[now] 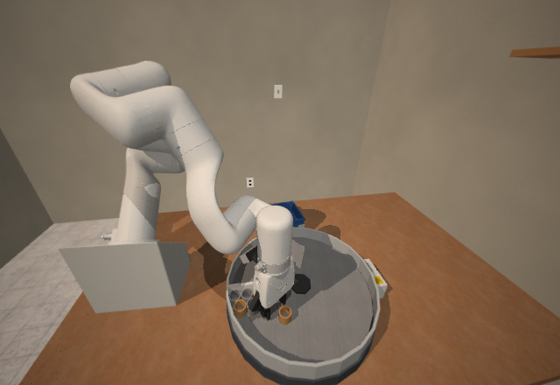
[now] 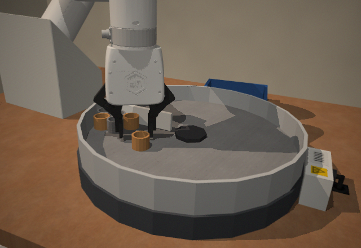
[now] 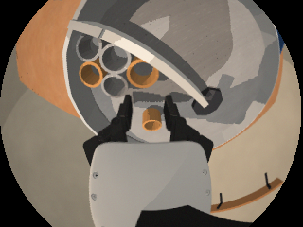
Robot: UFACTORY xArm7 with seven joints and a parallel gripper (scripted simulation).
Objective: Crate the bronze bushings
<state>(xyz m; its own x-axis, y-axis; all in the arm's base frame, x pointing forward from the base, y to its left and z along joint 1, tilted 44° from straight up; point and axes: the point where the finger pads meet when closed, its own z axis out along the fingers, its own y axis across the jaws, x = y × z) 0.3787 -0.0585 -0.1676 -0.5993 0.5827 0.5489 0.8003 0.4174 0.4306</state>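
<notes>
Now: hand 70 mm short of the blue crate, 430 mm to the right of it and 60 mm above it. Also, from my hand: turning table: 90 mm ahead, 60 mm to the left, 30 mm below.
</notes>
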